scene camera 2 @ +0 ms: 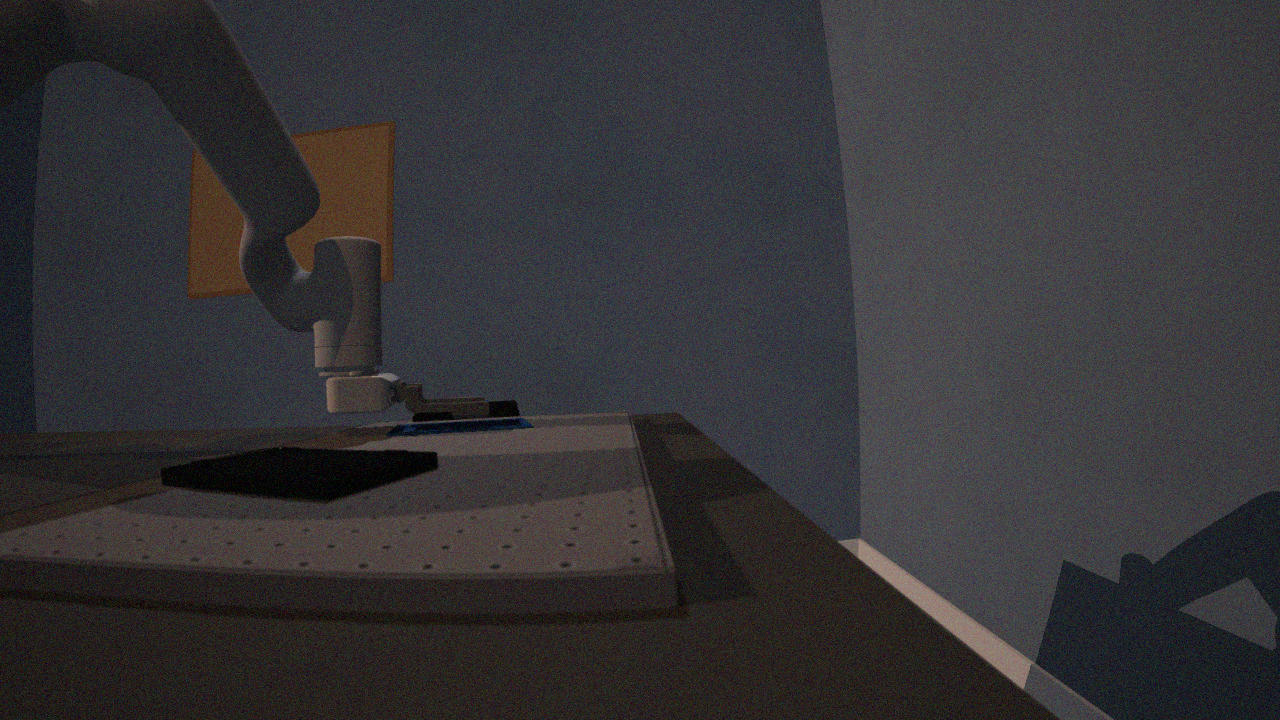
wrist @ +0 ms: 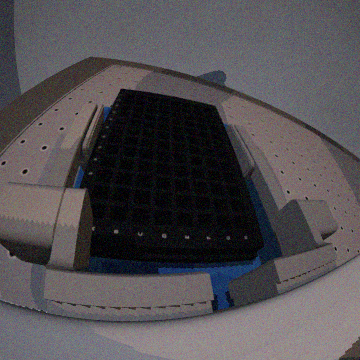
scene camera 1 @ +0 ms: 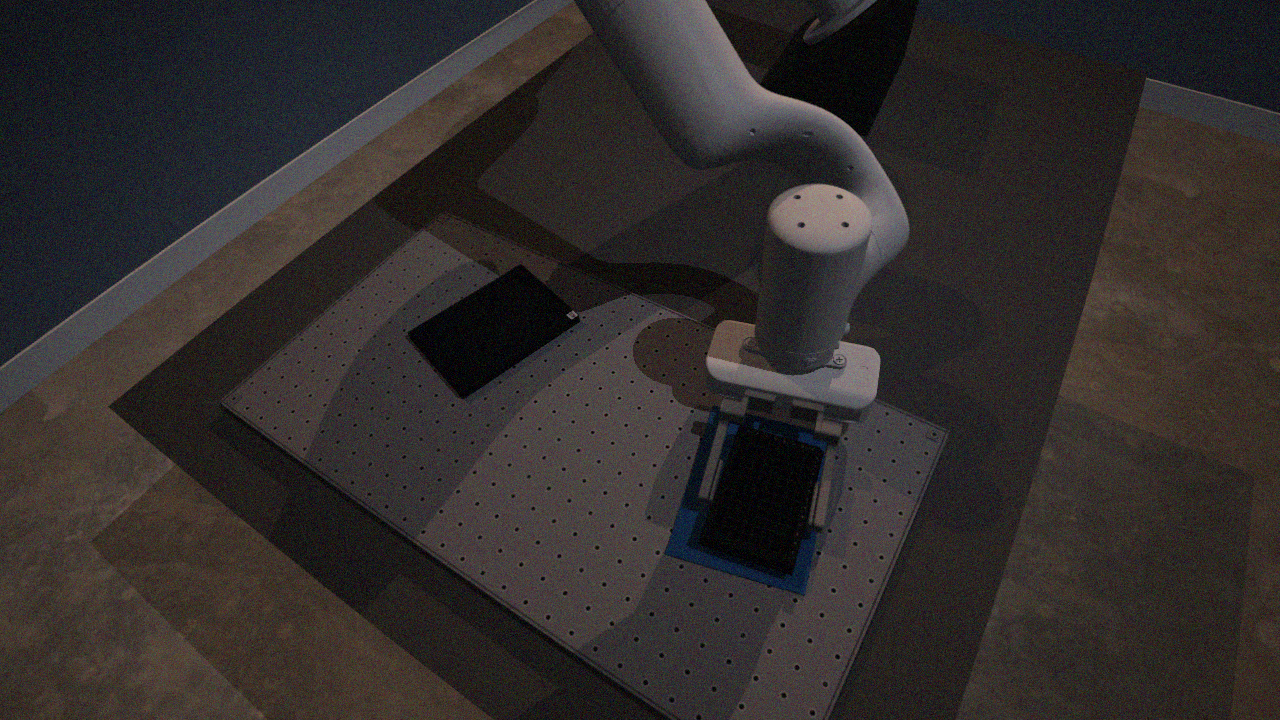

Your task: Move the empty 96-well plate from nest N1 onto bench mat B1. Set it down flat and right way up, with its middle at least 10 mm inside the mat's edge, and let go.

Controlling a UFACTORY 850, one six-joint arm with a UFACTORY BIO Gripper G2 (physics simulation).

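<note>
The black 96-well plate [scene camera 1: 762, 501] [scene camera 2: 503, 409] [wrist: 170, 175] is level and right way up between the fingers, its wells facing up. My gripper [scene camera 1: 760, 511] [scene camera 2: 487, 407] [wrist: 168, 141] is shut on its two long sides. The blue mat [scene camera 1: 684, 540] [scene camera 2: 465, 428] [wrist: 200, 270] lies directly under the plate, with blue showing around it in scene camera 1. The plate is very low over the mat; whether it touches cannot be told, as a finger hides part of its side in scene camera 2.
A flat black rectangular block [scene camera 1: 492, 331] [scene camera 2: 299, 471], possibly nest N1, lies at the left of the perforated board [scene camera 1: 537, 483] [scene camera 2: 429, 537] in scene camera 1, well away from the gripper. The board's right edge runs close beside the mat.
</note>
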